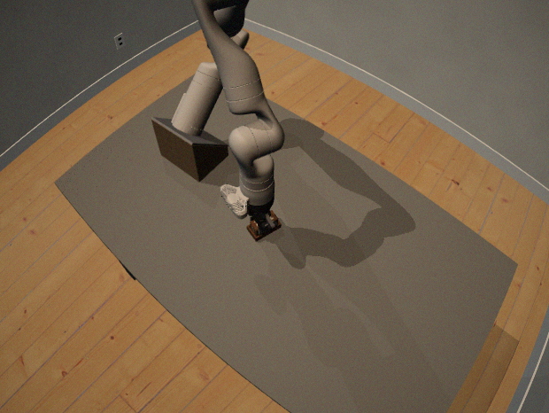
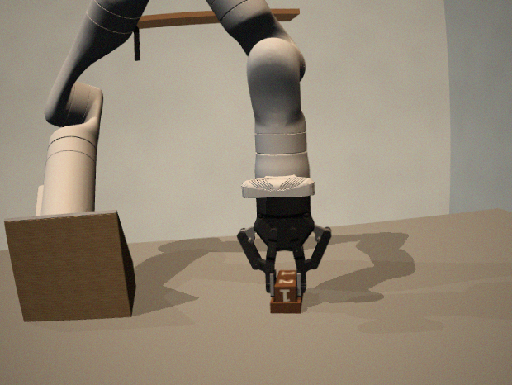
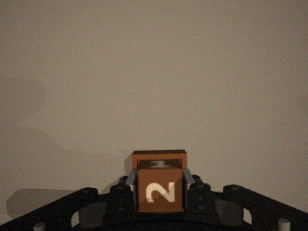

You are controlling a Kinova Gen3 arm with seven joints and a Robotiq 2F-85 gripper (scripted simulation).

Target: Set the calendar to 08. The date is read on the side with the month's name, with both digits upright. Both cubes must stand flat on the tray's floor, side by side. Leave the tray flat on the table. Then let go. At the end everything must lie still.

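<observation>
Right now the brown cube is 10 mm below my hand. The rest, counted from my hand: brown tray 20 mm to the left, 30 mm below.
</observation>
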